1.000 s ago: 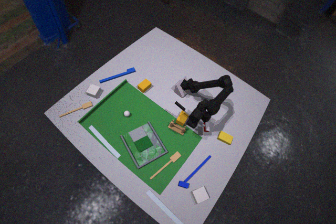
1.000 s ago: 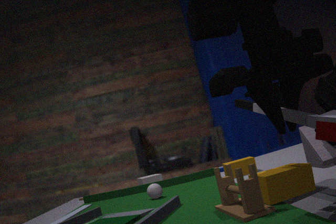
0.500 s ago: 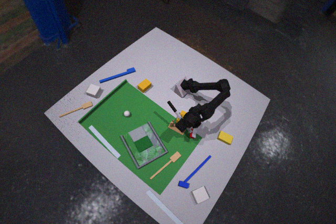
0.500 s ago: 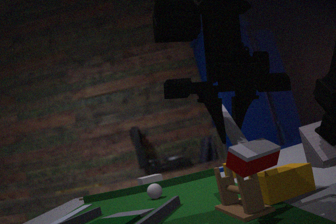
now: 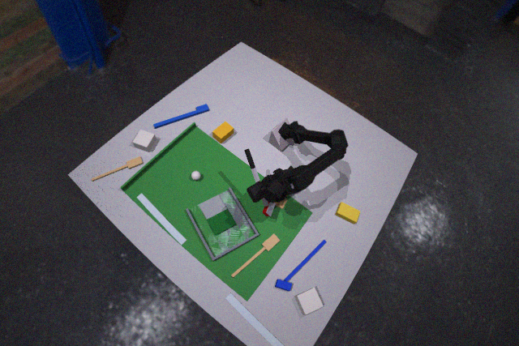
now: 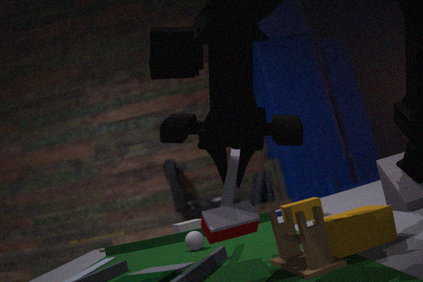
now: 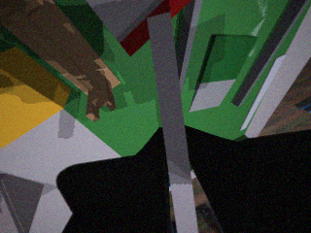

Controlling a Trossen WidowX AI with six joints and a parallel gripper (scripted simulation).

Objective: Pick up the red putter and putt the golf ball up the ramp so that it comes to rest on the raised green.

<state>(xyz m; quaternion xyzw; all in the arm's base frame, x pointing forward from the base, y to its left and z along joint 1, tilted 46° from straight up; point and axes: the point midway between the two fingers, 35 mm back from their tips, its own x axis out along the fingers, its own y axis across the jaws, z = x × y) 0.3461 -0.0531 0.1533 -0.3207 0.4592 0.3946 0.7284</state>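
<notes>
My gripper tip is 28 cm to the left of the white golf ball, 10 cm above it and 6 cm short of it. From my gripper tip the other things lie so: wooden stand 9 cm below, 7 cm to the left, 5 cm behind.
</notes>
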